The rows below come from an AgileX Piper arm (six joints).
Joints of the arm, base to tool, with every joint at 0 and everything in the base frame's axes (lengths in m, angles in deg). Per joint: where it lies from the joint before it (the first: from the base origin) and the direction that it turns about. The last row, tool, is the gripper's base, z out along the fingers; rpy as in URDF.
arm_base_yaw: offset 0 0 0.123 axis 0 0 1
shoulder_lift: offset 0 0 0 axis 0 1 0
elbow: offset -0.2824 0 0.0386 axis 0 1 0
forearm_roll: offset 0.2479 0 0.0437 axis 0.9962 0 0.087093
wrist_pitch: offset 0 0 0 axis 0 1 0
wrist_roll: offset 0.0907 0 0.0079 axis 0.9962 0 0.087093
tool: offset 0 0 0 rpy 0 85.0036 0
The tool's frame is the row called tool.
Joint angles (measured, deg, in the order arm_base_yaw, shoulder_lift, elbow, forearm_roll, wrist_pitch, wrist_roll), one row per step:
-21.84 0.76 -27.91 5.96 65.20 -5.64
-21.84 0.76 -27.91 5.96 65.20 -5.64
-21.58 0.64 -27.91 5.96 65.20 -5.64
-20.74 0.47 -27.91 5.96 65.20 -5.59
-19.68 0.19 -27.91 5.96 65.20 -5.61
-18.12 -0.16 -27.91 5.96 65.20 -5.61
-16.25 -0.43 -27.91 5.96 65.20 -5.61
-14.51 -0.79 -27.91 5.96 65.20 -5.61
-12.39 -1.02 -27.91 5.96 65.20 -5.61
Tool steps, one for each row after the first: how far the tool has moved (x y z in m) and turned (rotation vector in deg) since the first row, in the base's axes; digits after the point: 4 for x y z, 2 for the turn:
0.0000 0.0000 0.0000 0.00 0.00 0.00
-0.0003 0.0001 0.0000 -0.04 -0.11 0.26
-0.0009 0.0002 0.0000 -0.06 -0.28 1.07
-0.0017 0.0004 -0.0001 -0.18 -0.54 2.14
-0.0029 0.0006 -0.0001 -0.29 -0.87 3.70
-0.0038 0.0006 -0.0001 -0.36 -1.13 5.57
-0.0050 0.0007 -0.0002 -0.46 -1.48 7.31
-0.0060 0.0006 -0.0002 -0.50 -1.71 9.43

